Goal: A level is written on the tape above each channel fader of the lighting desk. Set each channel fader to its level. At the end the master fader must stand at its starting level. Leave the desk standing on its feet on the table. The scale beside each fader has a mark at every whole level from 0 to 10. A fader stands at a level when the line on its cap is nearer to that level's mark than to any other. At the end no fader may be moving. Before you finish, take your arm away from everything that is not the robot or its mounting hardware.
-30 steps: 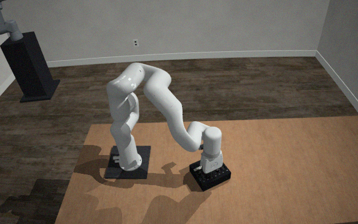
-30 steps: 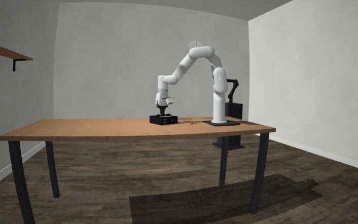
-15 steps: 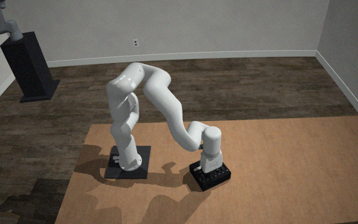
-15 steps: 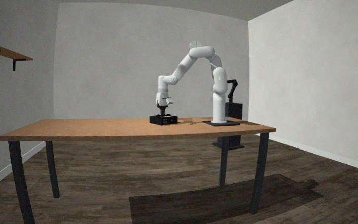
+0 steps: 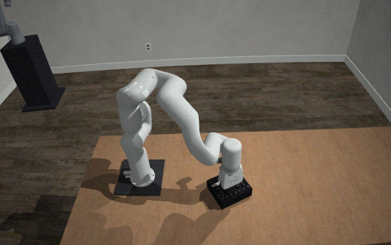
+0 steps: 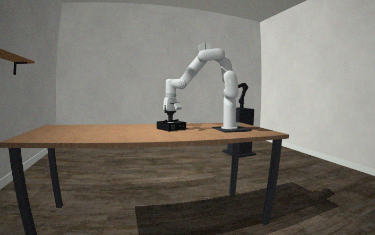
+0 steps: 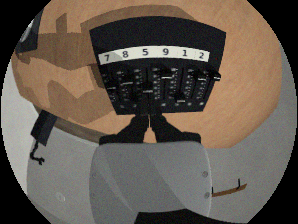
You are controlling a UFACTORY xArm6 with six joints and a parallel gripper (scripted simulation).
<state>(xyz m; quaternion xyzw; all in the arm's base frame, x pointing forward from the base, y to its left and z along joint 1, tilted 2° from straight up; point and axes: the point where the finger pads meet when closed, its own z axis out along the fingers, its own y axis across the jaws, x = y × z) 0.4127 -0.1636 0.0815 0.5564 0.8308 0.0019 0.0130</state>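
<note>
Right now the fader is 70 mm ahead of my hand, 70 mm to the left of it and 10 mm below it.
</note>
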